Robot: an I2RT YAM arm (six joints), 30 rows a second.
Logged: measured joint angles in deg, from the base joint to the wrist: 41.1 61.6 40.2 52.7 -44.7 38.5; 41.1 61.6 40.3 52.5 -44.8 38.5; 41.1 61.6 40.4 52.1 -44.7 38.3; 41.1 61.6 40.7 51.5 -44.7 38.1; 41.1 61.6 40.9 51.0 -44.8 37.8; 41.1 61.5 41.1 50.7 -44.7 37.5; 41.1 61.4 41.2 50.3 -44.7 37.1; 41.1 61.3 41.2 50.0 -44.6 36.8; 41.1 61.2 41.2 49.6 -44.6 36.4; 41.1 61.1 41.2 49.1 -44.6 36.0; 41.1 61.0 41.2 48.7 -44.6 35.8; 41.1 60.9 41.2 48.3 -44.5 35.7; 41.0 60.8 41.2 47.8 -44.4 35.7; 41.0 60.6 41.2 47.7 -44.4 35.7; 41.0 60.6 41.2 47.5 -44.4 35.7; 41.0 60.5 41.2 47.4 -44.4 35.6; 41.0 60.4 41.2 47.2 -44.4 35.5; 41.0 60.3 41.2 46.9 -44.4 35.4; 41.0 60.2 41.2 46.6 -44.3 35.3; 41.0 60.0 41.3 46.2 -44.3 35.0
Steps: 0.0 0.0 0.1 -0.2 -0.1 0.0; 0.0 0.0 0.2 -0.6 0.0 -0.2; 0.0 0.0 0.5 -1.2 0.0 -0.4; 0.0 0.0 0.7 -1.7 -0.1 -0.7; 0.0 -0.1 0.9 -2.0 0.0 -1.0; 0.0 -0.2 1.0 -2.4 0.0 -1.4; 0.0 -0.3 1.0 -2.7 0.1 -1.7; 0.0 -0.4 1.0 -3.1 0.1 -2.1; 0.0 -0.5 1.0 -3.6 0.1 -2.5; 0.0 -0.6 1.0 -4.0 0.1 -2.7; 0.0 -0.7 1.0 -4.4 0.2 -2.8; -0.1 -0.8 1.0 -4.9 0.3 -2.8; -0.1 -1.0 1.0 -5.0 0.3 -2.8; -0.1 -1.0 1.0 -5.2 0.3 -2.8; -0.1 -1.1 1.0 -5.3 0.3 -2.9; -0.1 -1.2 1.0 -5.5 0.3 -3.0; -0.1 -1.3 1.0 -5.8 0.3 -3.1; -0.1 -1.4 1.0 -6.1 0.4 -3.2; -0.1 -1.6 1.1 -6.5 0.4 -3.5
